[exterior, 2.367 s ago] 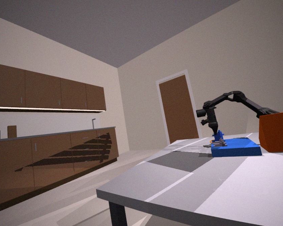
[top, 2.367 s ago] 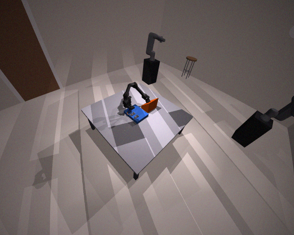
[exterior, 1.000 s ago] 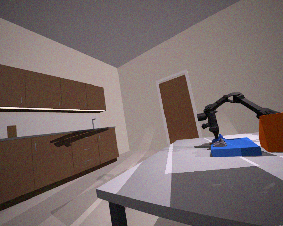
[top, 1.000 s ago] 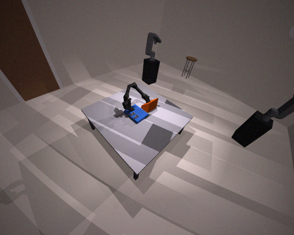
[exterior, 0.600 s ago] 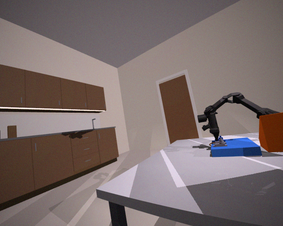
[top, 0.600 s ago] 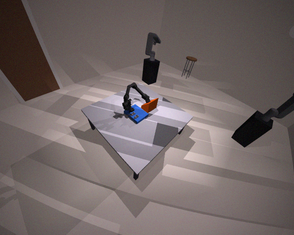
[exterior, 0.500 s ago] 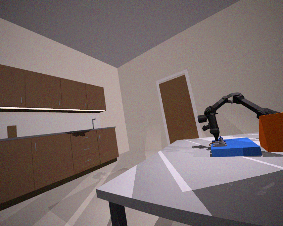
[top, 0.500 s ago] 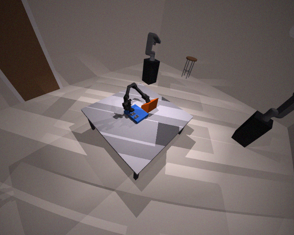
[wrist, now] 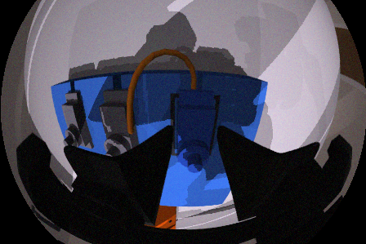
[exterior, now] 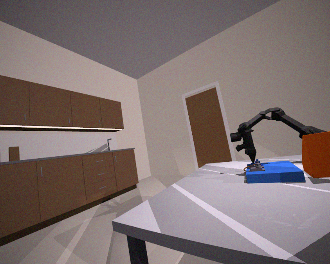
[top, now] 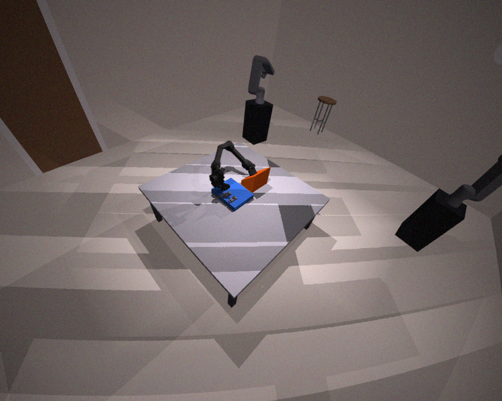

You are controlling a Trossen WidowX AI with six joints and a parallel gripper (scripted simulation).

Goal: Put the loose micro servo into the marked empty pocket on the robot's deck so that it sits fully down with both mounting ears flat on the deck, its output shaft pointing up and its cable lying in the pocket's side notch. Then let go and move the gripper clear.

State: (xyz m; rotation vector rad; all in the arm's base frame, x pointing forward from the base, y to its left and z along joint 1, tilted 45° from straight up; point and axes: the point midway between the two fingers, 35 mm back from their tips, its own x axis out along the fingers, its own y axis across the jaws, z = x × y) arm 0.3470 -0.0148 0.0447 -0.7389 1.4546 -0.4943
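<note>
Right now my gripper tip is 13 cm past the blue deck, 6 cm to the right of it and 4 cm above it.
</note>
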